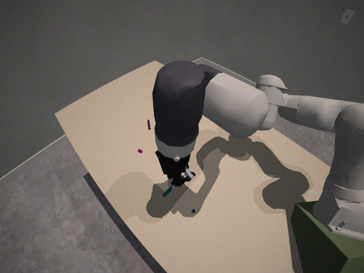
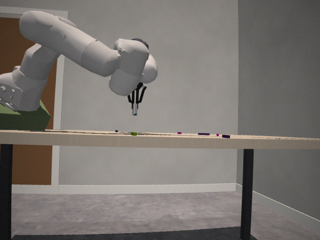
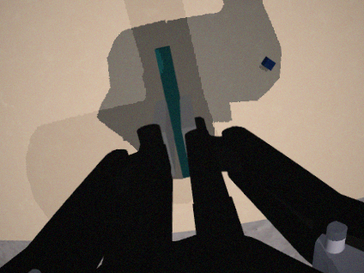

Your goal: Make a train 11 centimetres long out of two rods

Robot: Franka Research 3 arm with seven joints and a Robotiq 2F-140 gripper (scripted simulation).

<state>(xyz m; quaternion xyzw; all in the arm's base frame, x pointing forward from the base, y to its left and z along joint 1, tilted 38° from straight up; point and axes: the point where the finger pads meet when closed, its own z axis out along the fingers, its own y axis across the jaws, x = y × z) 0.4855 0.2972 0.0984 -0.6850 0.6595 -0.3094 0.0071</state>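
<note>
My hand is 13 cm above the blue rod, 10 cm past it and 1 cm to the right of it. From my hand the other things lie so: lime rod 54 cm to the right, 13 cm below, 12 cm behind; then turquoise rod 3 cm below.
</note>
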